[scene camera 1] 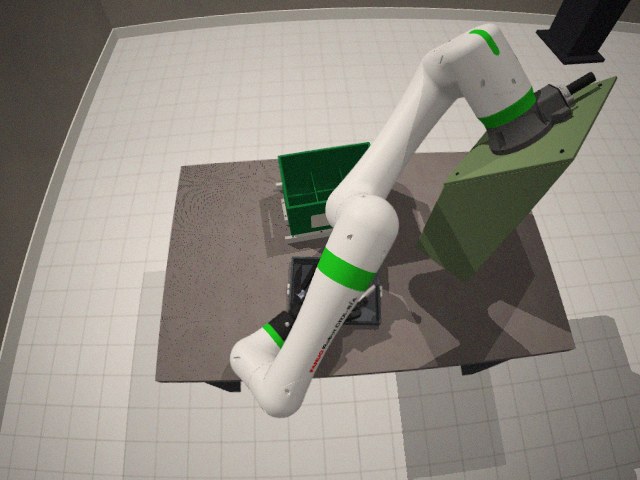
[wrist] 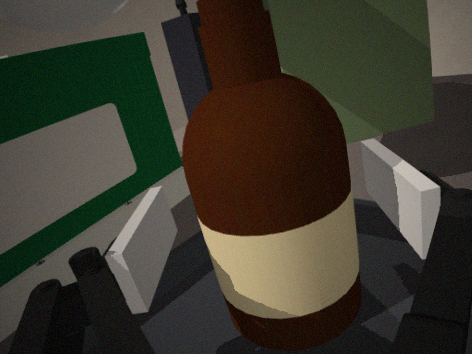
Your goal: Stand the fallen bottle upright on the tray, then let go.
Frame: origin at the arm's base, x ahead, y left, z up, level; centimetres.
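Where they show: arm's base, link origin: (scene camera 1: 522, 135).
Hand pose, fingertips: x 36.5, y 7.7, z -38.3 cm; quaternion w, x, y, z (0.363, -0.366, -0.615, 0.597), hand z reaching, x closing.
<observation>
Each offset is from my fingertips to the top centre of the thing. "spot": to the spot under its first point. Level surfaces: height alone.
The brown bottle {spot: dy +3.4, dx +5.6, dz +2.4 cm} (wrist: 272, 200) with a cream label stands upright on the dark tray (wrist: 180, 305) (scene camera 1: 379, 310) in the wrist view. My gripper (wrist: 264, 188) is open. Its two pale finger pads stand on either side of the bottle, with a gap on each side and no contact. In the scene view the arm covers the bottle and the fingers, and part of the tray shows beneath the arm.
A green divided crate {dy -26.0, dx +1.7, dz +11.4 cm} (scene camera 1: 310, 219) (wrist: 162, 127) stands behind the tray on the brown table {dz -6.1 cm} (scene camera 1: 222, 289). The green robot pedestal (scene camera 1: 496, 206) (wrist: 380, 65) is to the right. A dark post (wrist: 182, 65) shows behind the bottle in the wrist view.
</observation>
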